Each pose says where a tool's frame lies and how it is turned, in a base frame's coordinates. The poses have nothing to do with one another.
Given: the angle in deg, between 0 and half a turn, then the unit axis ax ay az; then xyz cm.
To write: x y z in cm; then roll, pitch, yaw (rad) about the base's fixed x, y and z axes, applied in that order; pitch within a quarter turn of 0, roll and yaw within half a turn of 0. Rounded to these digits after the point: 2 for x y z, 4 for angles.
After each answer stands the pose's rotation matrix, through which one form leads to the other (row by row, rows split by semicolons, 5 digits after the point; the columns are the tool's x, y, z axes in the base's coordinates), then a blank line. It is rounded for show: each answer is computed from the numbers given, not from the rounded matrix.
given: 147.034 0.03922 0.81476 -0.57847 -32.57 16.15 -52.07
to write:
-32.57 16.15 -52.07 -1.8294 0.5064 -2.8445
-0.83616 0.37353 0.40162; -0.25600 0.38179 -0.88809; -0.48507 -0.84540 -0.22362

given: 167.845 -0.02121 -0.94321 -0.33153 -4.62 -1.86 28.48
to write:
-4.62 -1.86 28.48 2.4623 -0.2141 -3.1106
-0.97669 0.10937 -0.18469; -0.03024 0.78175 0.62286; 0.21250 0.61392 -0.76022

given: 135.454 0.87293 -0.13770 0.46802 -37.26 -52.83 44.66
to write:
-37.26 -52.83 44.66 2.1628 -0.9212 0.2038
0.59238 -0.53417 0.60312; 0.12244 -0.68021 -0.72272; 0.79630 0.50197 -0.33754

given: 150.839 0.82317 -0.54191 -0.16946 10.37 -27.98 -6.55
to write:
10.37 -27.98 -6.55 2.5313 -0.0027 -1.1635
0.39609 -0.75306 -0.52537; -0.91821 -0.32314 -0.22908; 0.00274 0.57313 -0.81946

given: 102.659 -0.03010 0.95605 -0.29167 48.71 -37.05 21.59
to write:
48.71 -37.05 21.59 -1.8737 1.1735 -2.1694
-0.21804 0.24950 0.94351; -0.31966 0.89518 -0.31059; -0.92210 -0.36933 -0.11543

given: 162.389 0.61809 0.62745 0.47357 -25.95 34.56 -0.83
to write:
-25.95 34.56 -0.83 2.1620 -0.3918 1.7966
-0.20697 0.61419 0.76154; 0.90075 -0.18419 0.39335; 0.38186 0.76736 -0.51511

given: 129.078 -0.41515 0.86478 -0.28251 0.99 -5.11 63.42
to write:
0.99 -5.11 63.42 -2.1776 0.5008 -1.9804
-0.34938 -0.36602 0.86253; -0.80463 0.58888 -0.07604; -0.48010 -0.72059 -0.50025

